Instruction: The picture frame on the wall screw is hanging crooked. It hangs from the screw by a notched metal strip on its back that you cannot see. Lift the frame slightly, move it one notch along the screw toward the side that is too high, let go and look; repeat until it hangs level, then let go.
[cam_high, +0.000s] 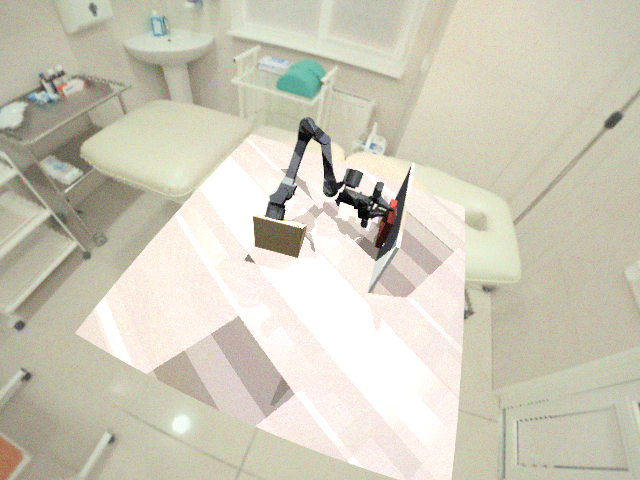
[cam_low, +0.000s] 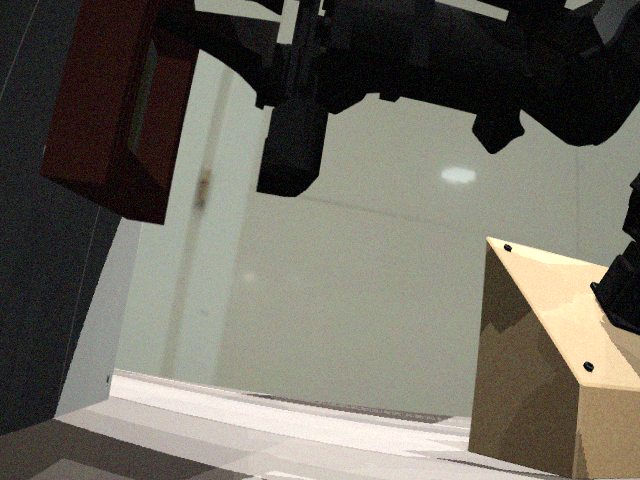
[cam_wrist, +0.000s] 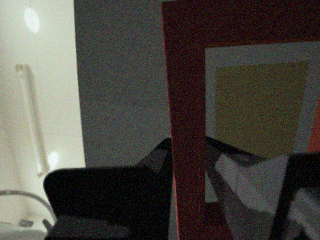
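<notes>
Right now the red picture frame is 50 mm below my gripper tip and 10 mm to the right of it. The rest, counted from my gripper tip: white wall panel: 70 mm below, 20 mm ahead, 10 mm to the left.
</notes>
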